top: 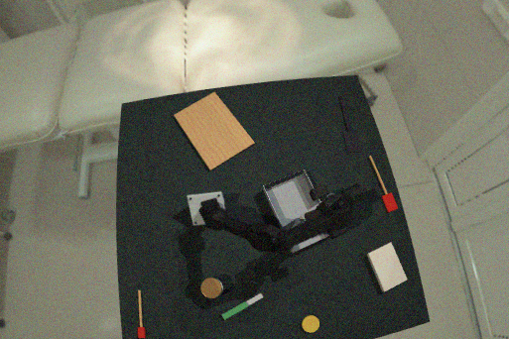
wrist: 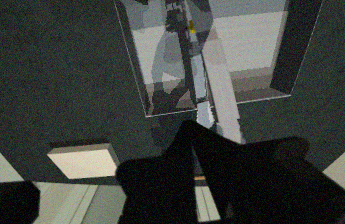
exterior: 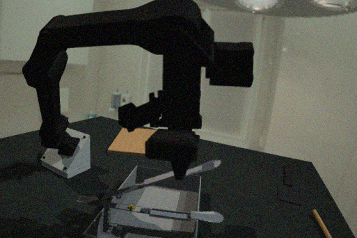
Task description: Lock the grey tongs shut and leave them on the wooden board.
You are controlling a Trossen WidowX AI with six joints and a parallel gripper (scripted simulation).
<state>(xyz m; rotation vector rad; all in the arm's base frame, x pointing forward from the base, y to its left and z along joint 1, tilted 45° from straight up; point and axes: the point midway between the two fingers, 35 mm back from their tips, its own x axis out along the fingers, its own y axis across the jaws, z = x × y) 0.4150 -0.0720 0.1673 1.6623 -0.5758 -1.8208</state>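
My gripper tip is now 6 cm past the roasting tin, 7 cm to the right of it and 13 cm above it. The rest, counted from my gripper tip: white block: 24 cm ahead, 27 cm to the right, 15 cm below; red-headed spatula: 36 cm ahead, 7 cm to the left, 16 cm below; yellow disc: 14 cm behind, 39 cm to the right, 15 cm below.
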